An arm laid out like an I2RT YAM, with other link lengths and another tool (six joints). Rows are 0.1 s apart.
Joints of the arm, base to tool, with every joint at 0 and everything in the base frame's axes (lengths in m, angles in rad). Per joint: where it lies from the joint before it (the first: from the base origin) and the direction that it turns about. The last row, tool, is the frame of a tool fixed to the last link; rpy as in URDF.
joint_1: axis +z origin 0 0 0.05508
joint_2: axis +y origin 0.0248 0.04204 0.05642
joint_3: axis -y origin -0.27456 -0.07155 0
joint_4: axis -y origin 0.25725 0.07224 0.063
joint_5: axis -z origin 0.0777 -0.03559 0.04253
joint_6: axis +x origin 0.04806 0 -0.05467
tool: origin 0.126 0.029 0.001 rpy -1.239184 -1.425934 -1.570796
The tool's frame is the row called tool.
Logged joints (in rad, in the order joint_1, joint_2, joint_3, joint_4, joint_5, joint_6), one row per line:
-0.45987, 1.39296, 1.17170, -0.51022, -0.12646, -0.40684
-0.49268, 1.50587, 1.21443, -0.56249, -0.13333, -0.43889
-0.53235, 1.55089, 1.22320, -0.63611, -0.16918, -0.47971
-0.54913, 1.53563, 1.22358, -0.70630, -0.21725, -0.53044
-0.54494, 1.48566, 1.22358, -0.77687, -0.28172, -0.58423
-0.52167, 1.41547, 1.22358, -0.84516, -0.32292, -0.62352
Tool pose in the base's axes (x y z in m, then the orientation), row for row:
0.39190, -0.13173, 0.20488, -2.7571, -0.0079, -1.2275
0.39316, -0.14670, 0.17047, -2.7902, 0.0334, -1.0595
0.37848, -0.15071, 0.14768, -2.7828, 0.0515, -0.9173
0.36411, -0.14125, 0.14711, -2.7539, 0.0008, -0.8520
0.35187, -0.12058, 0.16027, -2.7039, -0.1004, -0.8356
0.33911, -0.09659, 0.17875, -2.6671, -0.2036, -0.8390
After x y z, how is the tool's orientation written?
As a rotation vector, in radians.
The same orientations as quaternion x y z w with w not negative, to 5 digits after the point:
-0.91180, -0.00261, -0.40595, 0.06175
-0.93194, 0.01116, -0.35388, 0.07833
-0.94430, 0.01748, -0.31127, 0.10533
-0.94733, 0.00028, -0.29308, 0.12909
-0.94339, -0.03503, -0.29154, 0.15425
-0.93782, -0.07159, -0.29501, 0.16831

